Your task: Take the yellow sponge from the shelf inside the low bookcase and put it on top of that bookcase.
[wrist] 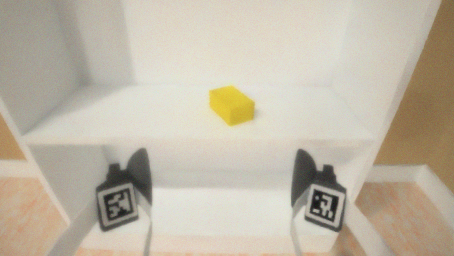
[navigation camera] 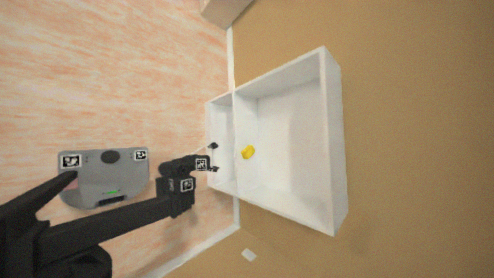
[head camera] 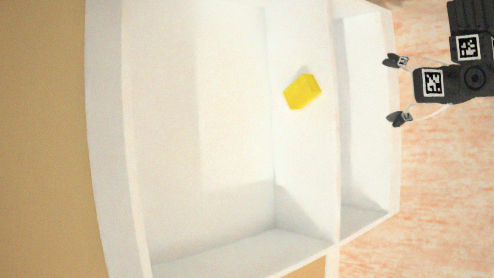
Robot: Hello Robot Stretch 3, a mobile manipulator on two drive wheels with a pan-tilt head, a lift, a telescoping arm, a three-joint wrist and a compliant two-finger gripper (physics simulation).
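Seen in the pictures: gripper, fingertip midpoint: (wrist: 221, 169) (navigation camera: 217, 156) (head camera: 387, 90); robot's base, link origin: (navigation camera: 110, 156).
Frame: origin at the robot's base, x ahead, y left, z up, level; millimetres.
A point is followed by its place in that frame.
Note:
The yellow sponge (head camera: 302, 92) @(x -31, y -730, z 498 mm) (navigation camera: 248, 152) @(x -34, y -733, z 498 mm) (wrist: 231, 106) @(x -34, y -704, z 497 mm) is a small block lying at an angle on the middle shelf (head camera: 305, 160) @(x 172, y -772, z 452 mm) (navigation camera: 246, 117) @(x 241, y -775, z 452 mm) (wrist: 125, 117) @(x 212, y -731, z 452 mm) of the low white bookcase (head camera: 106, 125) @(x 18, y -756, z 1060 mm) (navigation camera: 336, 125) @(x 108, y -789, z 1060 mm) (wrist: 390, 40) @(x -338, y -713, z 641 mm). The head and navigation pictures are turned sideways, with the bookcase top at the left in the head view and at the right in the navigation view. My gripper (head camera: 393, 90) @(x -18, y -384, z 624 mm) (navigation camera: 214, 157) @(x -18, y -384, z 624 mm) (wrist: 221, 169) @(x -18, y -384, z 624 mm) is open with nothing between its fingers. It is at the front of the lower compartment, below the shelf's height and apart from the sponge.
The shelf's front edge (wrist: 200, 141) @(x 30, y -651, z 445 mm) runs across the wrist view above the fingers. My base (navigation camera: 132, 172) @(x -100, y -89, z 160 mm) and arm (navigation camera: 120, 215) @(x -86, y -13, z 843 mm) show in the navigation view. A tan wall (navigation camera: 425, 150) @(x -24, y -967, z 1334 mm) stands behind the bookcase. A pale block (navigation camera: 225, 11) @(x 1292, y -817, z 195 mm) is at the upper edge of the navigation view.

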